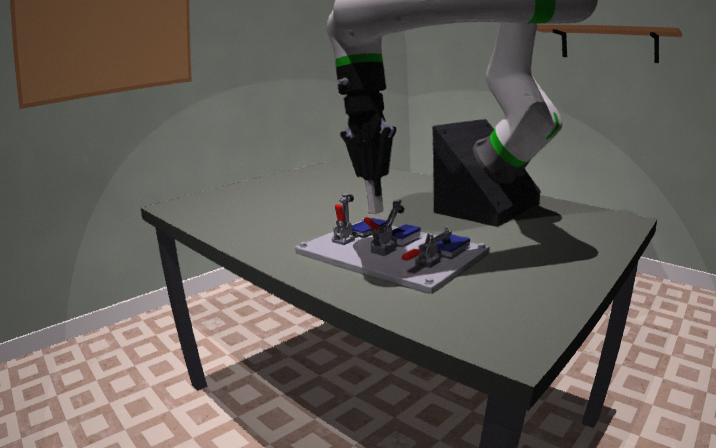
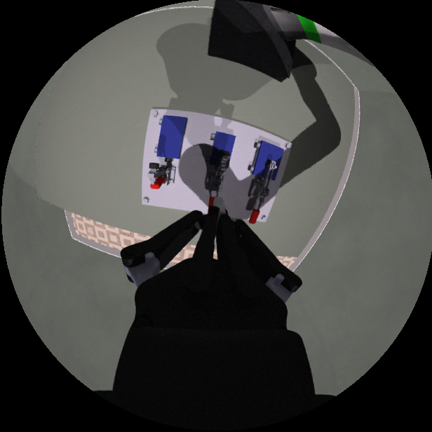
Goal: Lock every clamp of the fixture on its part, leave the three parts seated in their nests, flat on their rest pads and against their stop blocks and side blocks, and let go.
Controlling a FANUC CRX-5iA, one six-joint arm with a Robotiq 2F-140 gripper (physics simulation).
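Places are measured from the arm's base along level axes (x ahead, y left, z up), in metres.
Pixels of known places: gripper, fingertip midpoint: (image 1: pixel 376 212); arm's base at its link origin: (image 1: pixel 493 162).
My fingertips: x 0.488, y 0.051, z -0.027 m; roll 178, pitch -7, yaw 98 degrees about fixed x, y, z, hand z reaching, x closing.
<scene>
Ahead of a thing's pixels: the offset from my fingertips to its top centre. "spot": to the spot under its first point. Level surfaces: height alone.
My gripper (image 1: pixel 374 211) (image 2: pixel 217 204) is shut and empty, above the fixture plate {spot: dy -0.081, dx +0.065, dz -0.089 m} (image 1: pixel 327 253) (image 2: pixel 197 129) near the middle clamp. The left clamp {spot: dy -0.105, dx +0.003, dz -0.065 m} (image 1: pixel 343 232) (image 2: pixel 164 172) has its red handle and arm upright, off its blue part {spot: dy -0.109, dx -0.075, dz -0.073 m} (image 1: pixel 369 227) (image 2: pixel 172 136). The middle clamp {spot: dy +0.006, dx -0.011, dz -0.061 m} (image 1: pixel 383 241) (image 2: pixel 215 177) has its handle tilted and its arm slanting up over its blue part (image 1: pixel 407 232) (image 2: pixel 225 141). The right clamp {dy +0.101, dx -0.041, dz -0.032 m} (image 1: pixel 429 254) (image 2: pixel 257 190) has its handle low and its arm down over its blue part (image 1: pixel 456 243) (image 2: pixel 270 150). Pad contact is too small to tell.
The fixture plate lies on the grey-green table {dz -0.104 m} (image 1: pixel 253 211) (image 2: pixel 95 135). The robot's black wedge base (image 1: pixel 459 179) (image 2: pixel 245 40) stands behind it. The left clamp's upright arm and the middle clamp's raised arm stand up near the gripper.
</scene>
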